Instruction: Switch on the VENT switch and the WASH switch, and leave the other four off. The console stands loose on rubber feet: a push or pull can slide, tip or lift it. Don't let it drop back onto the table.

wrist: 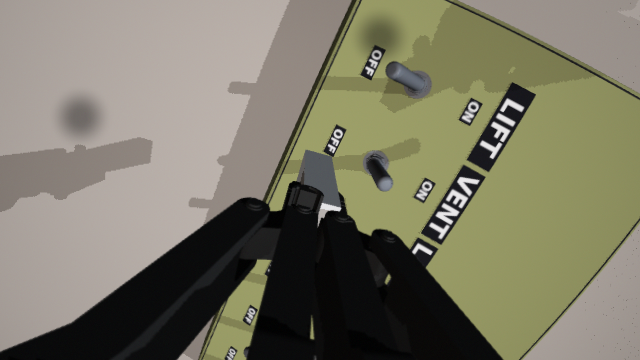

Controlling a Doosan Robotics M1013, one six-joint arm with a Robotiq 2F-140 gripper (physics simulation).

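Frame: origin at the arm's base, x ahead, y left, z up, level; metres.
Where they show: gripper, fingertip midpoint: (312, 174).
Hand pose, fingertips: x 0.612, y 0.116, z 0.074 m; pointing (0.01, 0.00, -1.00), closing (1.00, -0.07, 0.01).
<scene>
After its pixels a point has its place.
The olive-green console (560, 210) @(x 0.809, y 0.117, z 0.050 m) lies slanted across the wrist view. The VENT switch lever (379, 173) @(x 0.663, y 0.112, z 0.034 m) leans away from its OFF label, with its tip on the ON side of its base. The VENT name plate (453, 205) @(x 0.735, y 0.093, z 0.022 m) is at its right. My gripper (312, 174) @(x 0.612, y 0.116, z 0.074 m) is shut and empty, with its tips over the console near VENT's OFF label, left of the lever and apart from it in the picture. The LIFT switch lever (407, 79) @(x 0.666, y 0.180, z 0.024 m) leans toward OFF. The WASH switch cannot be made out; my fingers cover much of the lower switch row.
The LIFT name plate (502, 127) @(x 0.750, y 0.164, z 0.022 m) is at upper right. Part of a third name plate (424, 252) @(x 0.726, y 0.046, z 0.022 m) starting with L shows beside the fingers. Lower OFF labels (250, 315) @(x 0.587, y -0.096, z -0.021 m) (231, 354) @(x 0.572, y -0.165, z -0.021 m) show at bottom left. The console's long edge borders the pale table (165, 65) @(x 0.454, y 0.140, z -0.095 m), which carries shadows.
</scene>
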